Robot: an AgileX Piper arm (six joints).
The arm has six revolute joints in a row. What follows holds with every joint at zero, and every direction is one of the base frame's.
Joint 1 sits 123 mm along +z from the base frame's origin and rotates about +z.
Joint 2 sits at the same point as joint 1 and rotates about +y.
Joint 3 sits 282.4 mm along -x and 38.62 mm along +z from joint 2 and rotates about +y.
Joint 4 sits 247.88 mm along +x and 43.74 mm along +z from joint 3 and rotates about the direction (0.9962, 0, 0.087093).
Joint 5 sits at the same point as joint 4 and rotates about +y.
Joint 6 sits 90.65 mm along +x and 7.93 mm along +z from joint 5 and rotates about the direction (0.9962, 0, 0.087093).
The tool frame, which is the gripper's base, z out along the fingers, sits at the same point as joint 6; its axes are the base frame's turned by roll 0, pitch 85.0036 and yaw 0 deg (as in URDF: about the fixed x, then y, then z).
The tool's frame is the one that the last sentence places.
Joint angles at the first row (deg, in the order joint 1, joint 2, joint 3, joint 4, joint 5, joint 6):
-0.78, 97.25, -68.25, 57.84, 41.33, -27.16
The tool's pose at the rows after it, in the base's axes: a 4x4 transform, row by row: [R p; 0 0 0 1], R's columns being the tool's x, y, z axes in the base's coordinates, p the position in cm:
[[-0.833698, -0.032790, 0.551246, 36.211], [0.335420, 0.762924, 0.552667, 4.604], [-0.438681, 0.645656, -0.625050, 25.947], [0, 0, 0, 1]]
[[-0.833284, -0.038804, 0.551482, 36.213], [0.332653, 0.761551, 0.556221, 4.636], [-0.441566, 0.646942, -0.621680, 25.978], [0, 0, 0, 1]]
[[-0.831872, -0.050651, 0.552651, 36.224], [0.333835, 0.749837, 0.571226, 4.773], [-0.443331, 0.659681, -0.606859, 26.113], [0, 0, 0, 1]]
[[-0.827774, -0.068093, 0.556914, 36.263], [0.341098, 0.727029, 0.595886, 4.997], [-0.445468, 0.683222, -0.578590, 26.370], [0, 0, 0, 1]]
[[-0.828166, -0.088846, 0.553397, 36.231], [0.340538, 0.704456, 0.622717, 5.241], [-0.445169, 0.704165, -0.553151, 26.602], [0, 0, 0, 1]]
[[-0.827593, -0.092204, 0.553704, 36.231], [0.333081, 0.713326, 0.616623, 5.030], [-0.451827, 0.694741, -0.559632, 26.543], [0, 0, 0, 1]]
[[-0.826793, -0.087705, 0.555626, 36.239], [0.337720, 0.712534, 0.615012, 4.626], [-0.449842, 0.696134, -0.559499, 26.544], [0, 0, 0, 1]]
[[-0.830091, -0.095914, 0.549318, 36.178], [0.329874, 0.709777, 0.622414, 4.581], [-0.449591, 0.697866, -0.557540, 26.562], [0, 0, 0, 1]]
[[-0.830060, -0.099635, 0.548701, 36.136], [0.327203, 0.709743, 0.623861, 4.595], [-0.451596, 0.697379, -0.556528, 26.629], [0, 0, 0, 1]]
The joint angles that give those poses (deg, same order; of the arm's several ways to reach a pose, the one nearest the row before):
-0.78, 97.25, -68.25, 58.01, 41.33, -27.22
-0.78, 97.25, -68.25, 58.41, 41.43, -27.75
-0.78, 97.25, -68.26, 60.10, 41.88, -29.03
-0.78, 97.25, -68.26, 63.16, 42.55, -31.08
-0.78, 97.25, -68.26, 65.76, 43.72, -32.99
-1.07, 97.25, -68.26, 65.12, 43.71, -33.26
-1.78, 97.25, -68.26, 65.13, 44.16, -33.40
-1.99, 97.25, -68.26, 65.30, 44.88, -33.94
-1.99, 97.15, -68.25, 65.30, 45.01, -34.06

